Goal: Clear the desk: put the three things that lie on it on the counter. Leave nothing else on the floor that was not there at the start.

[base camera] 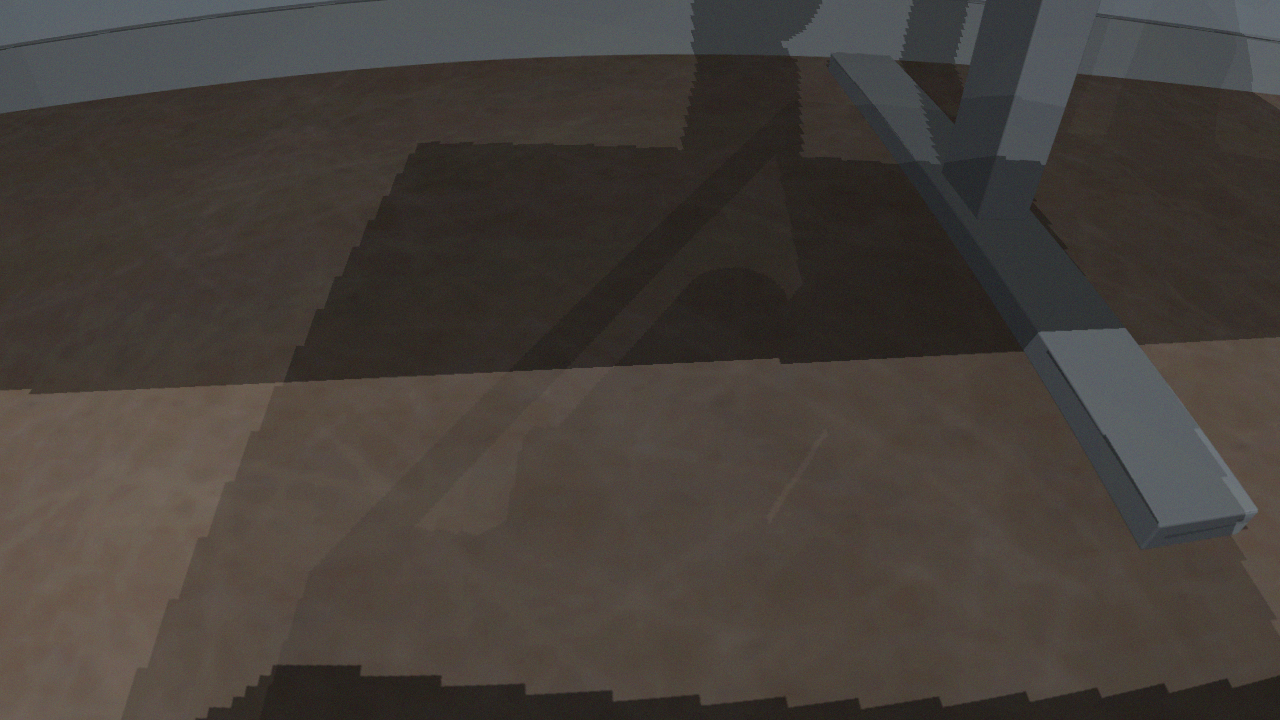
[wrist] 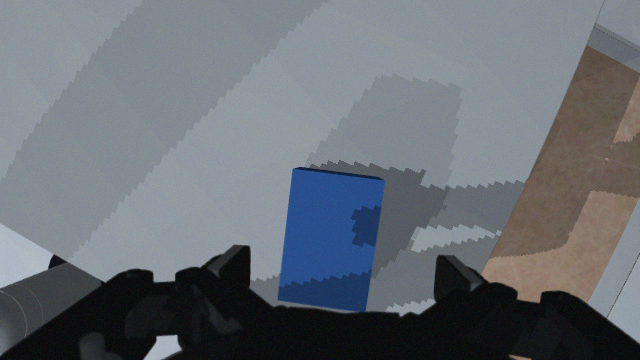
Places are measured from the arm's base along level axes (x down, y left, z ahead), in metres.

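Where they show: gripper, fingertip midpoint: [wrist: 341, 271]; arm's base, link origin: [wrist: 81, 281].
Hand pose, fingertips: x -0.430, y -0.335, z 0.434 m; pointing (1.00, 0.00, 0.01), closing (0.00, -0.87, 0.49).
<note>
Things, the pixels of their centre, and the offset from my fingertips. "*": a spot on its surface instead. Level surfaces: height alone.
- blue rectangular block, body centre: [wrist: 330, 235] dx +0.087, dy +0.004, dz -0.007 m
- light grey desk top, surface height: dx +0.107 m
- grey desk leg, surface spot: [base camera: 1011, 116] * dx +0.705, dy +0.071, dz +0.199 m
- brown floor, surface height: dx +0.827 m
A blue rectangular block [wrist: 327, 235] lies on the light grey desk top [wrist: 240, 150] in the wrist view, low and near the middle, its long side running nearly up and down the view. My gripper [wrist: 341, 271] is open and empty. Its two black fingertips show to the left and right of the block's lower part, with a gap on each side, wider on the right. The height of the fingers above the block is hard to tell. The counter cannot be made out in either view. The gripper does not show in the base camera view.
In the base camera view a grey desk leg [base camera: 1011, 116] rises from a long grey foot [base camera: 1118, 411] on the brown floor [base camera: 626, 537], at the right. In the wrist view the desk's edge runs down the right side, with floor beyond it. A dark grey cylindrical part [wrist: 50, 295] shows at lower left.
</note>
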